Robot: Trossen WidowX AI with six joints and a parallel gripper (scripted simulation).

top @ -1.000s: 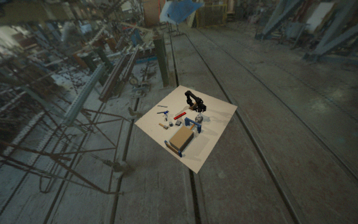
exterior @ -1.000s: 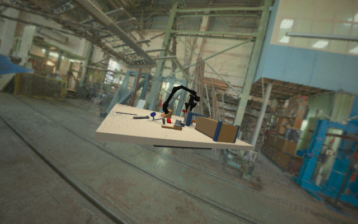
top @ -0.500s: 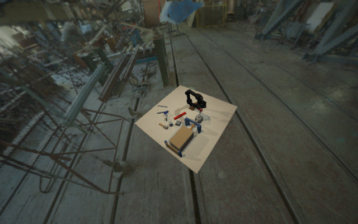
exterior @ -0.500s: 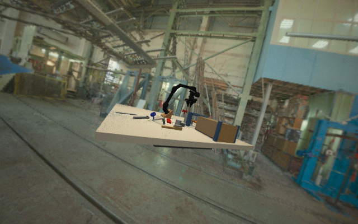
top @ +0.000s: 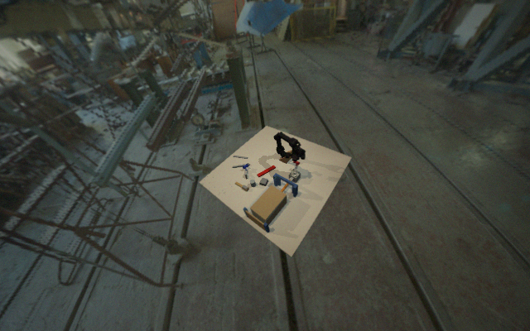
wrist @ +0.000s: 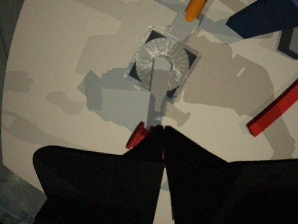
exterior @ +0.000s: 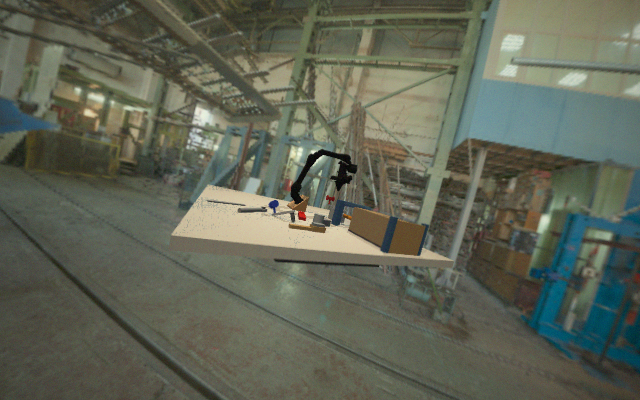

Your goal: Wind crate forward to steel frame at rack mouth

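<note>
My gripper tip is now 5 cm past the red knob, 2 cm to the left of it and 8 cm above it. Round my gripper tip: winch handle: 2 cm behind, 11 cm below; then blue steel frame: 20 cm ahead, 1 cm to the left, 11 cm below; then grey winch: 3 cm ahead, 1 cm to the left, 18 cm below.
</note>
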